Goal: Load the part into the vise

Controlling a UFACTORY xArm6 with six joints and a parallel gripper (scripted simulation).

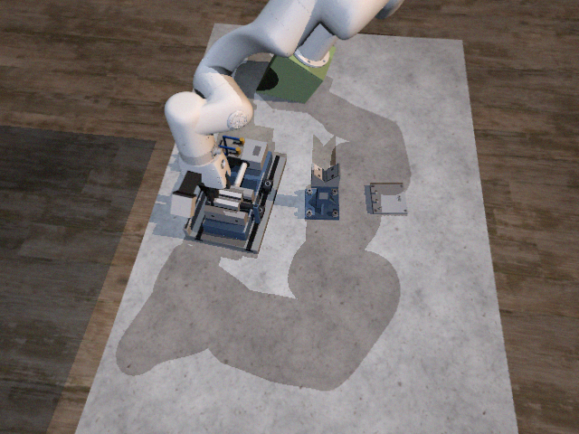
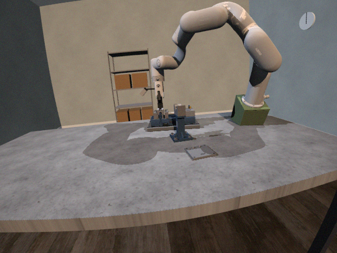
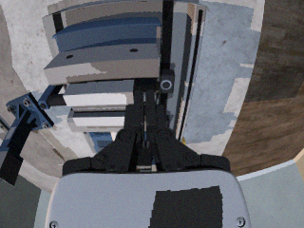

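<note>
The part lies 40 mm to the left of my hand and 20 mm below it. Round my hand: fixed jaw (40 mm below, 30 mm to the left, 30 mm ahead); then air cylinder rod (80 mm behind, 50 mm to the left, 40 mm below); then blue vise body (80 mm below, 70 mm behind, 50 mm to the left).
</note>
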